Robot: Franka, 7 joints.
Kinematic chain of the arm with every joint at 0, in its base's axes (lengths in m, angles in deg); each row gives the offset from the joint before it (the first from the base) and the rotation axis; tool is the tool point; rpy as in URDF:
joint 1: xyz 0 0 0.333 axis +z
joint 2: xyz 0 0 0 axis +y
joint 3: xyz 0 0 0.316 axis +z
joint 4: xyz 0.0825 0 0 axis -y
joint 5: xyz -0.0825 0 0.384 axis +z
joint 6: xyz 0 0 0 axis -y
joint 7: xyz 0.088 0 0 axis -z
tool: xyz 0 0 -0.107 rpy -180 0 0
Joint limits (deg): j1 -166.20..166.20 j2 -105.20..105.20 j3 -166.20..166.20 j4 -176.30..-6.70 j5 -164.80..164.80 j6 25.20..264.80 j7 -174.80..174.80
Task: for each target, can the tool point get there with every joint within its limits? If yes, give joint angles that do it. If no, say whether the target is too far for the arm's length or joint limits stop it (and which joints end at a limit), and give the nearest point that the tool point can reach.
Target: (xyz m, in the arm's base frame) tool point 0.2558 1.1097 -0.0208
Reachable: no: too far | nearest point 0.1840 0.7983 0.0785 | short by 0.335 m
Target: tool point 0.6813 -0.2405 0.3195
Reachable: yes | joints 127.46 -71.09 -125.32 -83.29 -24.60 229.25 98.53
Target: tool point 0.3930 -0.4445 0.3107
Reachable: yes | joints -10.96 55.09 -34.58 -90.83 98.59 241.13 -45.26
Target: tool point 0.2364 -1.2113 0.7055
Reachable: no: too far | nearest point 0.1573 -0.8061 0.5809 | short by 0.431 m
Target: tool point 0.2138 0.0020 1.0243
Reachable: yes | joints 126.22 -54.62 -27.97 -67.64 -134.33 191.59 -129.54
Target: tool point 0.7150 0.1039 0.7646
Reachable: yes | joints 31.33 68.44 -118.49 -32.85 -4.98 125.83 4.49
